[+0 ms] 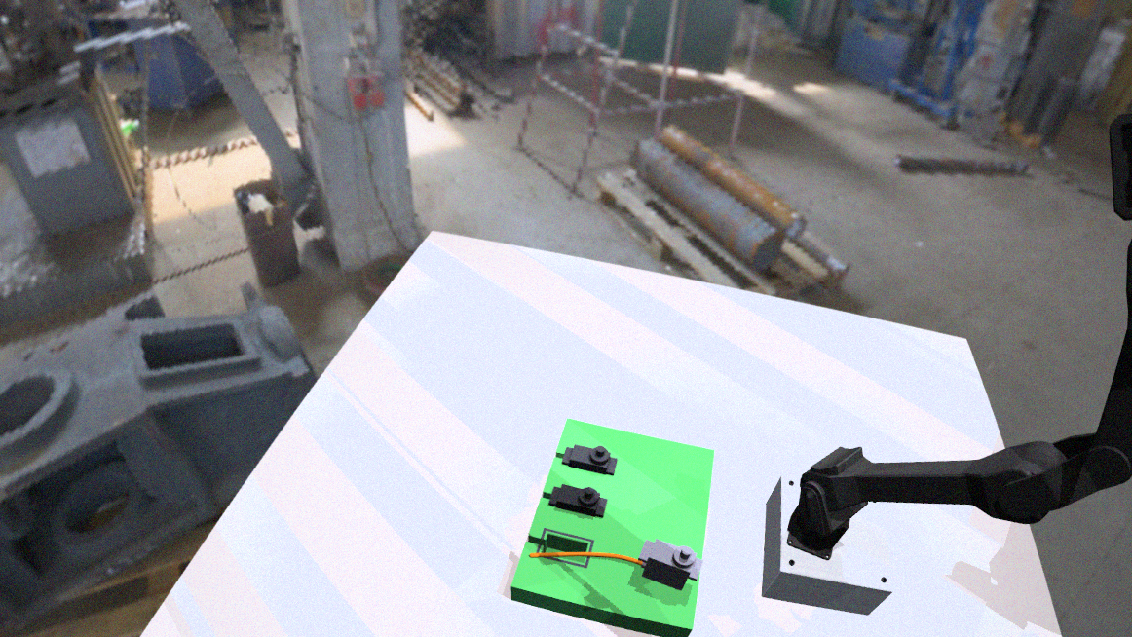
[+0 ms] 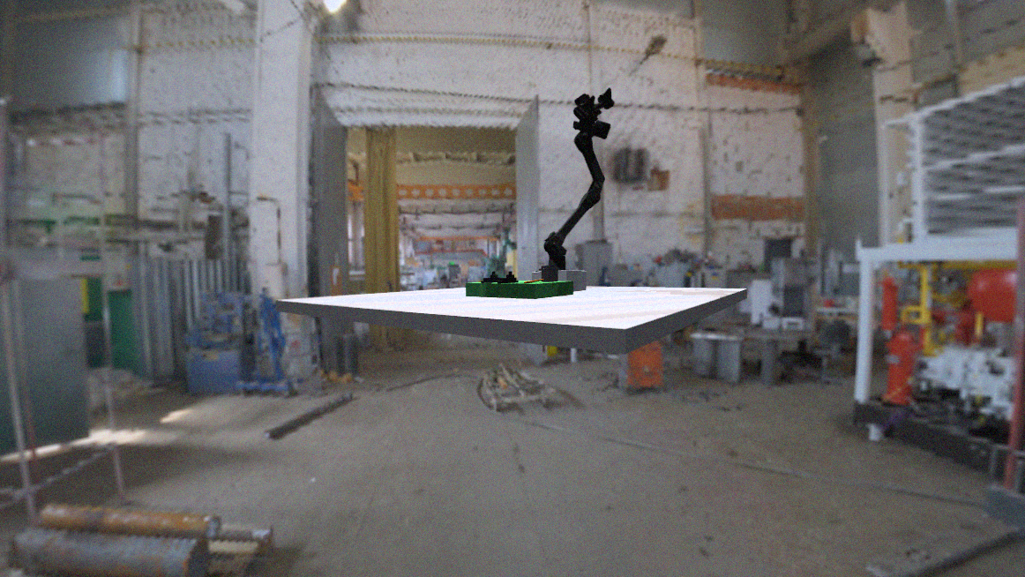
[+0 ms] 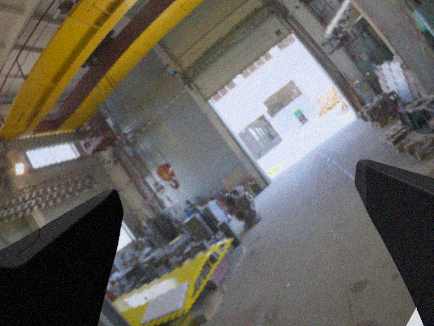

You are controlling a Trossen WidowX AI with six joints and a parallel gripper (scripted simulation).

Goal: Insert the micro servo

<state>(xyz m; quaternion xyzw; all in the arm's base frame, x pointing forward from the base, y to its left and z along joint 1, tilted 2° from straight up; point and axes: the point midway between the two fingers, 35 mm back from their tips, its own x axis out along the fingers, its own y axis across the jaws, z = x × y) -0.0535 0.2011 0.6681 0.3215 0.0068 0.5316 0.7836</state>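
My gripper tip is 27 cm short of the green deck, 15 cm to the left of it and 75 cm above it.
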